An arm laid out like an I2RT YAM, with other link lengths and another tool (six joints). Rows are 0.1 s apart.
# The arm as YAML. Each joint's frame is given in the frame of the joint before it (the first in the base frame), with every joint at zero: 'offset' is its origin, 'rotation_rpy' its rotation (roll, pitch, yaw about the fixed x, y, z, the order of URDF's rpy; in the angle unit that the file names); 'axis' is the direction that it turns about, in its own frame. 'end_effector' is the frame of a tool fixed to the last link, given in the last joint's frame.
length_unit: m
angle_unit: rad
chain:
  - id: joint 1
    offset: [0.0, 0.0, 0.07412]
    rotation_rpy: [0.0, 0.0, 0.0]
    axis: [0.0, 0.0, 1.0]
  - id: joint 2
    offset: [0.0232, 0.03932, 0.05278]
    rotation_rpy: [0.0, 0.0, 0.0]
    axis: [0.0, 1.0, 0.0]
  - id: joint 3
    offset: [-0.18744, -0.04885, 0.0]
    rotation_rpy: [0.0, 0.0, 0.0]
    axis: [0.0, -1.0, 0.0]
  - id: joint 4
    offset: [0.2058, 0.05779, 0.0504]
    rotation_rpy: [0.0, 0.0, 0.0]
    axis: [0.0, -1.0, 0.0]
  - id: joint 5
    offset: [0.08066, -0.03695, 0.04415]
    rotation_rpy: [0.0, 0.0, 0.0]
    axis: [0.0, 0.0, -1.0]
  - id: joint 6
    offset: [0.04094, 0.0, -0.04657]
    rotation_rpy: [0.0, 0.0, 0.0]
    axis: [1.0, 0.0, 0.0]
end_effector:
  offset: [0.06, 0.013, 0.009]
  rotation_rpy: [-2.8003, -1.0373, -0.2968]
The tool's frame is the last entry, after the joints.
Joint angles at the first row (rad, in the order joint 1, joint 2, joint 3, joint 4, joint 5, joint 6):
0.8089 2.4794 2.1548 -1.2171 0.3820 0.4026
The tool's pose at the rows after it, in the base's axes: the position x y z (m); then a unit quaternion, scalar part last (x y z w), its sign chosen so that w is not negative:
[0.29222 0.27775 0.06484 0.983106 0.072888 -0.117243 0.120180]
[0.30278 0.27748 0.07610 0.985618 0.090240 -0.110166 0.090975]
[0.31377 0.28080 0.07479 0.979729 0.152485 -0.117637 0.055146]
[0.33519 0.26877 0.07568 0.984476 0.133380 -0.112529 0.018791]
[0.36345 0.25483 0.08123 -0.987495 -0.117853 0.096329 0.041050]
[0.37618 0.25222 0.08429 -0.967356 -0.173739 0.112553 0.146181]
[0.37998 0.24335 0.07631 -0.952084 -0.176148 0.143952 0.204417]
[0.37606 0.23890 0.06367 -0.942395 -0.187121 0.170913 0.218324]
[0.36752 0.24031 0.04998 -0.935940 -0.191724 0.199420 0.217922]
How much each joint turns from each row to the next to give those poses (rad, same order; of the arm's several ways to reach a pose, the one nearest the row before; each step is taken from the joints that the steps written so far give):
-0.0175 -0.0496 0.0018 0.0042 -0.0598 -0.0007
-0.0321 -0.0298 0.0000 0.0359 -0.0477 -0.0580
-0.0427 0.0054 -0.0003 0.0671 -0.1107 -0.1431
-0.0671 0.0034 -0.0004 0.0500 -0.0553 -0.0076
-0.0859 0.0000 0.0000 0.0827 -0.0961 -0.0137
-0.0797 0.0172 0.0000 0.0668 -0.2647 -0.0874
-0.0511 0.0331 0.0000 0.0038 -0.1446 -0.0045
-0.0176 0.0341 0.0001 -0.0202 -0.0580 -0.0348
0.0069 0.0324 -0.0001 -0.0256 -0.0195 -0.0133

